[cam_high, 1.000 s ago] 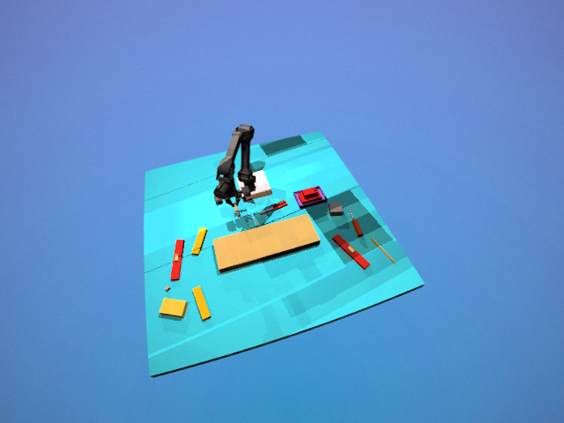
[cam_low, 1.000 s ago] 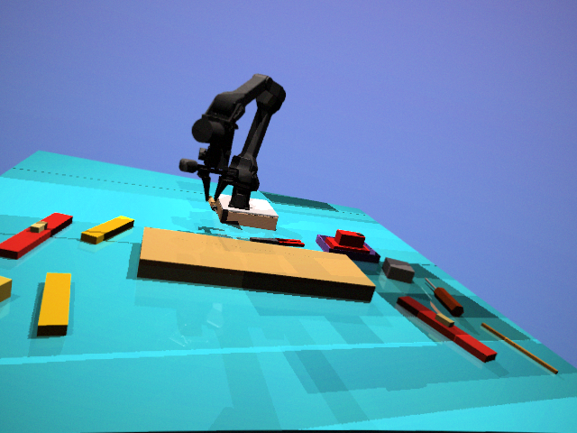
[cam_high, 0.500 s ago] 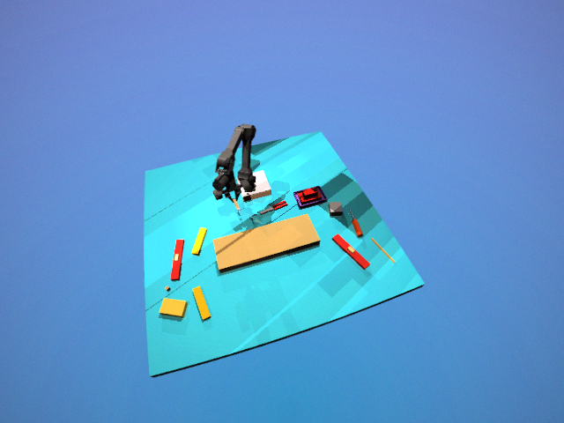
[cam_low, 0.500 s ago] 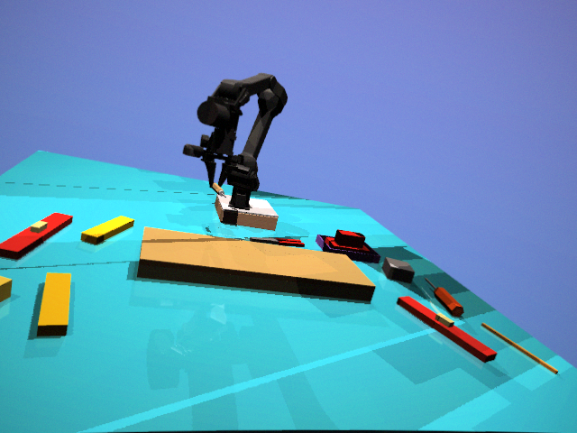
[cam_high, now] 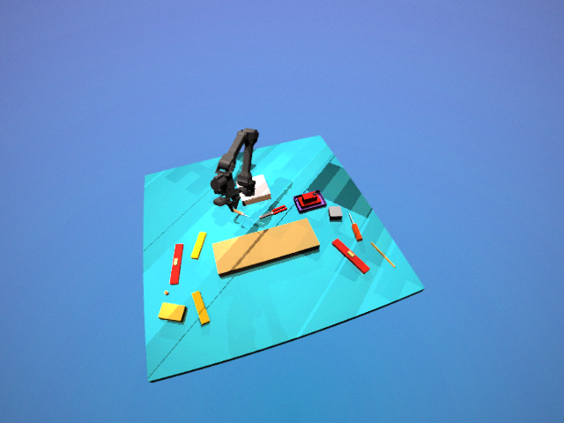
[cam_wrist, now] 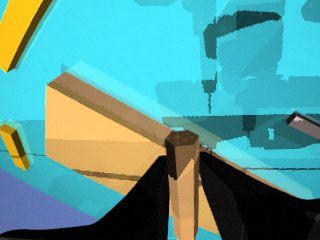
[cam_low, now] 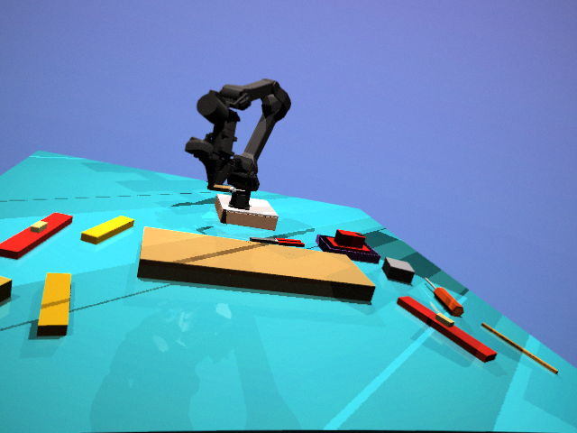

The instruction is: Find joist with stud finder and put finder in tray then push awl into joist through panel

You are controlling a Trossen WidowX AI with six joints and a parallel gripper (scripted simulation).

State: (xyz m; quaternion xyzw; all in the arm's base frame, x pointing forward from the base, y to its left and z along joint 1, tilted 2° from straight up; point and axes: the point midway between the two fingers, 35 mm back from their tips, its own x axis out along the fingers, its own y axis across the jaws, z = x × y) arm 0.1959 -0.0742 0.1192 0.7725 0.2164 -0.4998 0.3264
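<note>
My gripper tip is 40 mm to the right of the awl, 40 mm short of it and 20 mm below it. From my gripper tip the other things lie so: grey block: 550 mm to the left, 110 mm below; stud finder: 440 mm to the left, 120 mm behind, 80 mm below; purple tray: 420 mm to the left, 120 mm below, 120 mm behind.
</note>
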